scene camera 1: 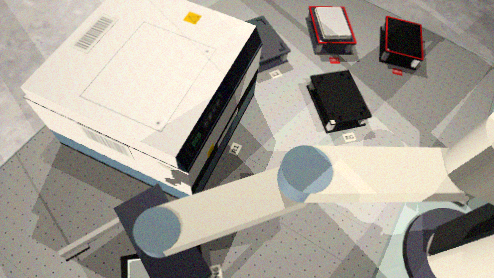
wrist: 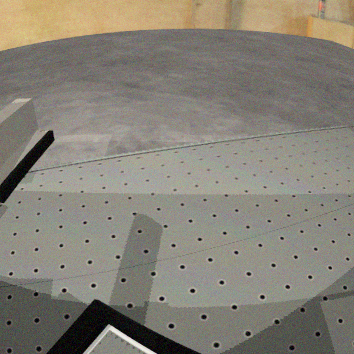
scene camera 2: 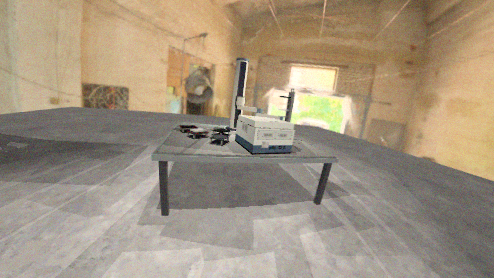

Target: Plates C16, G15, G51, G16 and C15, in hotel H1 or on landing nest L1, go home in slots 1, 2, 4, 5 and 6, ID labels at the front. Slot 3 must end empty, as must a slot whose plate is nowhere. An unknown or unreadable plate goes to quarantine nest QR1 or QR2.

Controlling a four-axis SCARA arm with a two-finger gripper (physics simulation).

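Pixels of known places: gripper, between the fingertips: (wrist: 214,124) (scene camera 2: 294,129); arm's base, origin of its link: (scene camera 1: 451,260) (scene camera 2: 234,129).
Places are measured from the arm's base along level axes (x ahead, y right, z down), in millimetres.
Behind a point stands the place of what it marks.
A pale finger (scene camera 1: 90,240) {y -415, x 670, z -162 mm} of my open gripper points down left in scene camera 1; the left finger's black pad (wrist: 27,167) shows at the wrist view's left edge. Nothing is between the fingers. The dark gripper body partly covers nest N6 (scene camera 1: 124,265) {y -416, x 621, z -63 mm} (wrist: 75,327) {y -477, x 541, z -63 mm}, which bears a pale-rimmed plate (scene camera 1: 134,271) {y -414, x 591, z -82 mm} (wrist: 120,342) {y -455, x 566, z -82 mm}; its ID is not visible. A white plate (scene camera 1: 333,22) {y 457, x 562, z -83 mm} sits on red-rimmed nest QR1 (scene camera 1: 311,26) {y 472, x 628, z -18 mm}. Nest QR2 (scene camera 1: 404,37) {y 567, x 351, z -62 mm} is bare. Landing nest L1 (scene camera 1: 274,44) {y 284, x 671, z -63 mm} is partly hidden; its visible part is bare. The hotel-like post (scene camera 2: 291,106) {y -587, x 328, z -393 mm} is too small for slots or IDs.
The large white R1 device (scene camera 1: 135,75) {y -134, x 781, z -259 mm} (scene camera 2: 265,132) {y -12, x 1002, z -181 mm} fills the upper left of scene camera 1. Black nest RG (scene camera 1: 340,100) {y 214, x 424, z -63 mm} stands right of it, with no plate on top. The arm's forearm (scene camera 1: 230,217) {y -269, x 472, z -274 mm} crosses the lower middle. The wrist view shows the table edge and floor beyond.
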